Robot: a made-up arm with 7 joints. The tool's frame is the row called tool.
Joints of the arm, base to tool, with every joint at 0 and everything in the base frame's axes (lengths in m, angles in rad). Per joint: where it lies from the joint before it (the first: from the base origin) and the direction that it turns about. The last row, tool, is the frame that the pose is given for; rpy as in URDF.
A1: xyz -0.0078 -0.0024 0.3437 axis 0 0.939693 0.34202
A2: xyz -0.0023 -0.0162 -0.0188 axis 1 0 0
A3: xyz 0.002 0 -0.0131 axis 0 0 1
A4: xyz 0.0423 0.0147 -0.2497 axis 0 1 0
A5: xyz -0.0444 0.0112 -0.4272 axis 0 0 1
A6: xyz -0.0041 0.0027 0.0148 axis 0 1 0
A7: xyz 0.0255 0.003 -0.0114 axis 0 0 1
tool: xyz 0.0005 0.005 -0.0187 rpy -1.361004 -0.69 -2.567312
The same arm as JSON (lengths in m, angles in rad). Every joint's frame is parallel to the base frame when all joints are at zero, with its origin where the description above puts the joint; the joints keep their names.
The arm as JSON. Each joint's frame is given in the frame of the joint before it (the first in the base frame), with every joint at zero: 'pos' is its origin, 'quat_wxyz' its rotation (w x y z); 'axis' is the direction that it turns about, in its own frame. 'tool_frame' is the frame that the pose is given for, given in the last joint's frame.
{
  "length_unit": "m",
  "angle_unit": "rad",
  "joints": [
    {
      "joint": "A1",
      "pos": [
        -0.0078,
        -0.0024,
        0.3437
      ],
      "quat_wxyz": [
        1.0,
        0.0,
        0.0,
        0.0
      ],
      "axis": [
        0.0,
        0.9397,
        0.342
      ]
    },
    {
      "joint": "A2",
      "pos": [
        -0.0023,
        -0.0162,
        -0.0188
      ],
      "quat_wxyz": [
        1.0,
        0.0,
        0.0,
        0.0
      ],
      "axis": "+x"
    },
    {
      "joint": "A3",
      "pos": [
        0.002,
        0.0,
        -0.0131
      ],
      "quat_wxyz": [
        1.0,
        0.0,
        0.0,
        0.0
      ],
      "axis": "+z"
    },
    {
      "joint": "A4",
      "pos": [
        0.0423,
        0.0147,
        -0.2497
      ],
      "quat_wxyz": [
        1.0,
        0.0,
        0.0,
        0.0
      ],
      "axis": "+y"
    },
    {
      "joint": "A5",
      "pos": [
        -0.0444,
        0.0112,
        -0.4272
      ],
      "quat_wxyz": [
        1.0,
        0.0,
        0.0,
        0.0
      ],
      "axis": "+z"
    },
    {
      "joint": "A6",
      "pos": [
        -0.0041,
        0.0027,
        0.0148
      ],
      "quat_wxyz": [
        1.0,
        0.0,
        0.0,
        0.0
      ],
      "axis": "+y"
    },
    {
      "joint": "A7",
      "pos": [
        0.0255,
        0.003,
        -0.0114
      ],
      "quat_wxyz": [
        1.0,
        0.0,
        0.0,
        0.0
      ],
      "axis": "+z"
    }
  ],
  "tool_frame": {
    "pos": [
      0.0005,
      0.005,
      -0.0187
    ],
    "quat_wxyz": [
      0.003081,
      -0.419795,
      0.49342,
      -0.761774
    ]
  }
}

